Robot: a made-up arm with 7 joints.
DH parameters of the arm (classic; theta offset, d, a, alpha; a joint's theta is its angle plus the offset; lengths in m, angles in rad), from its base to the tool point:
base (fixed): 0 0 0 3.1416
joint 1: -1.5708 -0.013 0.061 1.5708
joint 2: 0 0.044 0.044 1.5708
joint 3: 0 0.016 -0.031 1.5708
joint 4: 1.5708 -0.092 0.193 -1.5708
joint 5: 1.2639 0 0.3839 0
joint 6: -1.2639 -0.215 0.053 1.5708
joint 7: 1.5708 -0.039 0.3 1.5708
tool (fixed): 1.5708 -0.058 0 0
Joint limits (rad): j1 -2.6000..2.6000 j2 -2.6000..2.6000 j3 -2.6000..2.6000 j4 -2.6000..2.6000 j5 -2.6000..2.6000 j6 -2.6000..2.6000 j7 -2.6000..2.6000
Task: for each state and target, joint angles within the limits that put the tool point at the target. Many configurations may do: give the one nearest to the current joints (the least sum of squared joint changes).
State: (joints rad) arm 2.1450 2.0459 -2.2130 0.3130 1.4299 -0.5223 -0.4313
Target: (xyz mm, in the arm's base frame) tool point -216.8 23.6 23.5
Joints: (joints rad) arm 2.0453 2.2217 -2.3704 0.5564 1.8145 -0.5020 -0.1414
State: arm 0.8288 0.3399 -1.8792 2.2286 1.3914 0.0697 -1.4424
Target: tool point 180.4 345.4 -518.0
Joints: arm 0.6282 1.0310 -1.7086 2.2970 1.2376 -0.3884 -1.1229
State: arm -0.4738 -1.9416 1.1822 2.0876 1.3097 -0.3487 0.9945
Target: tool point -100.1 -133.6 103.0
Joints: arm -0.3364 -1.7763 1.1167 1.9803 1.6468 0.1022 0.7995
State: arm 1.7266 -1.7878 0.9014 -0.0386 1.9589 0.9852 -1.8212
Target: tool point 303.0 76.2 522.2
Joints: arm 1.6793 -2.0890 0.8583 0.1411 2.2584 1.1192 -1.7010
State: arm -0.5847 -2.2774 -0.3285 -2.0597 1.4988 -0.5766 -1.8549
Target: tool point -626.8 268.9 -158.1
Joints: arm -0.2160 -2.1842 0.1114 -2.1803 1.5621 -0.2424 -2.1196
